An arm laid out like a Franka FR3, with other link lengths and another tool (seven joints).
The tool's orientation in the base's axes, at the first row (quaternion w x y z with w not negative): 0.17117 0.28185 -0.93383 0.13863
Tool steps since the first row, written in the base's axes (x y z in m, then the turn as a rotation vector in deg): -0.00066 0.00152 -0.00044 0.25 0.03 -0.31; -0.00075 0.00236 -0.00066 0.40 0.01 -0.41; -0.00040 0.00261 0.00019 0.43 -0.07 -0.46; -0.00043 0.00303 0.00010 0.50 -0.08 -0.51; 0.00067 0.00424 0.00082 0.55 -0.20 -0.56; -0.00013 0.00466 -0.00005 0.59 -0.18 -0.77; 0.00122 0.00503 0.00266 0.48 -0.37 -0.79; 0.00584 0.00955 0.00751 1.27 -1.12 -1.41; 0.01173 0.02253 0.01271 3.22 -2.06 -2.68; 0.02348 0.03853 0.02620 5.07 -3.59 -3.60; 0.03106 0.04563 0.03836 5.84 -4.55 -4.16
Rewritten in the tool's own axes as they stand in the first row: -0.00039 0.00167 0.00002 -0.33 -0.07 0.21; -0.00081 0.00243 -0.00006 -0.48 -0.15 0.27; -0.00086 0.00229 -0.00100 -0.49 -0.23 0.34; -0.00107 0.00266 -0.00106 -0.56 -0.27 0.37; -0.00223 0.00289 -0.00241 -0.56 -0.39 0.44; -0.00215 0.00382 -0.00158 -0.68 -0.36 0.62; -0.00231 0.00291 -0.00448 -0.51 -0.44 0.73; -0.00616 0.00309 -0.01159 -1.02 -1.40 1.36; -0.01491 0.00929 -0.02232 -2.60 -3.07 2.37; -0.02640 0.01320 -0.04302 -3.68 -5.21 3.30; -0.03090 0.01257 -0.05836 -4.05 -6.33 3.96
